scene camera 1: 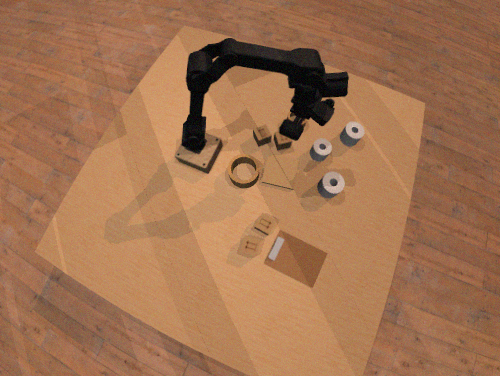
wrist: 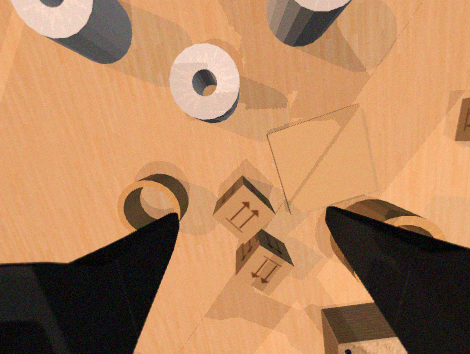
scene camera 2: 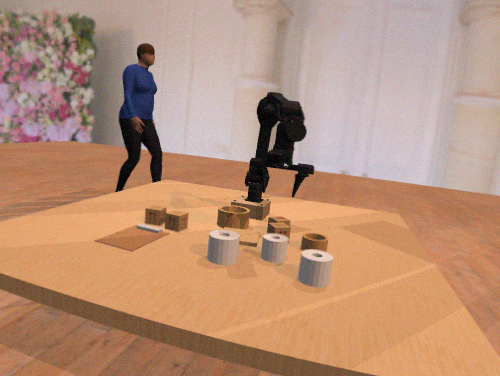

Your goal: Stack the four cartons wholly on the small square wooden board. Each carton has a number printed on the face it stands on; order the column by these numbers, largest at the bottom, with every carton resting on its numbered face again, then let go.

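Places are measured from the arm's base along level axes (x ahead, y left, z up), in metres.
Pixels of known places: gripper, fingertip midpoint: [wrist: 252,216] [scene camera 2: 278,194]; arm's base, link origin: [scene camera 1: 195,144] [scene camera 2: 254,200].
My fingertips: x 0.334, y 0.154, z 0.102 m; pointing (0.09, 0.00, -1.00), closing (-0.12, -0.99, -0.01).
Ahead of a thing's pixels: the offset from my fingertips to its top centre. "spot": to the spot under its first point.
The small square wooden board @(0.006 m back, 0.108 m right, 0.147 m down) [scene camera 1: 276,174] [scene camera 2: 249,239] [wrist: 325,155] lies flat on the table; no carton stands on it. One carton @(0.045 m back, 0.008 m left, 0.105 m down) [scene camera 1: 283,141] [scene camera 2: 279,229] [wrist: 244,209] stands near the board, and a second carton @(0.125 m back, 0.007 m right, 0.105 m down) [scene camera 1: 262,135] [scene camera 2: 279,219] [wrist: 264,266] stands close by, towards the arm's base. A third carton @(0.018 m ahead, 0.320 m right, 0.105 m down) [scene camera 1: 263,224] [scene camera 2: 176,220] and a fourth carton @(0.002 m ahead, 0.408 m right, 0.105 m down) [scene camera 1: 249,246] [scene camera 2: 155,215] stand beside a brown sheet. Arrows show on carton faces; the numbers are hidden. My gripper [scene camera 1: 305,121] [wrist: 252,216] is open and empty, well above the first two cartons.
Three white paper rolls @(0.105 m ahead, 0.025 m left, 0.099 m down) [scene camera 1: 321,149] @(0.201 m ahead, 0.147 m left, 0.094 m down) [scene camera 1: 352,133] @(0.183 m ahead, 0.096 m right, 0.090 m down) [scene camera 1: 331,184] stand beyond the board. A large wooden ring @(0.129 m back, 0.172 m right, 0.100 m down) [scene camera 1: 230,172] [scene camera 2: 233,219] lies between board and arm base [scene camera 1: 199,156]. A smaller ring @(0.026 m back, 0.126 m left, 0.117 m down) [scene camera 2: 314,243] [wrist: 183,197] lies near the cartons. The brown sheet @(0.163 m ahead, 0.384 m right, 0.147 m down) [scene camera 1: 300,260] [scene camera 2: 129,238] bears a pale strip @(spot: 0.086 m ahead, 0.379 m right, 0.147 m down) [scene camera 1: 276,248].
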